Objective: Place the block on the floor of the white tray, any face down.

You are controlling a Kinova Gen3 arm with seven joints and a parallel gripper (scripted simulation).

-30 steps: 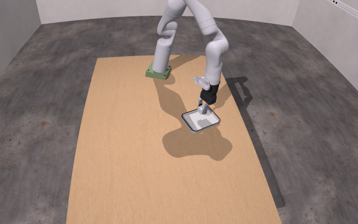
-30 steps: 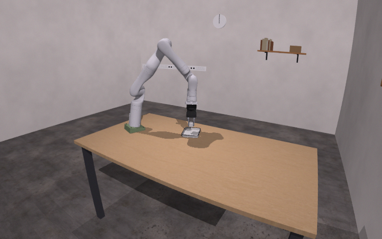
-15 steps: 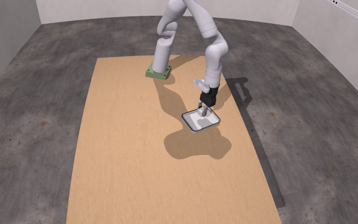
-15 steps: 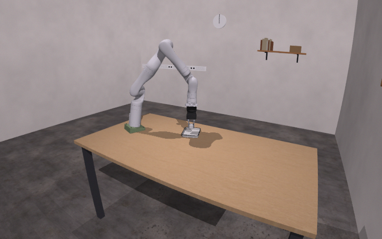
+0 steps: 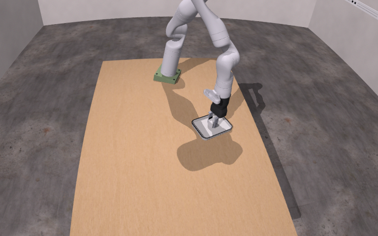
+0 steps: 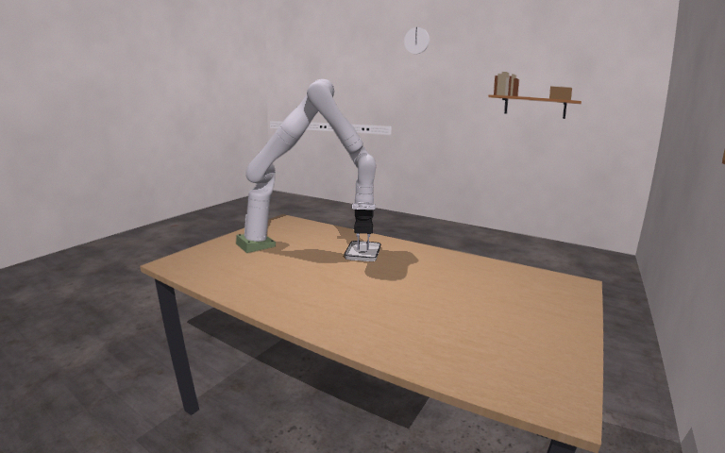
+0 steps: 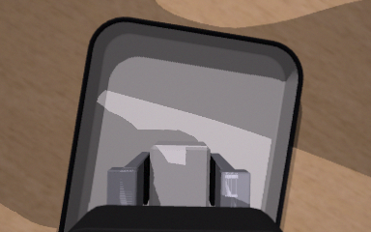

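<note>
Right now the white tray is 20 mm below my hand. From my hand the other things lie so: block: 10 mm below.
</note>
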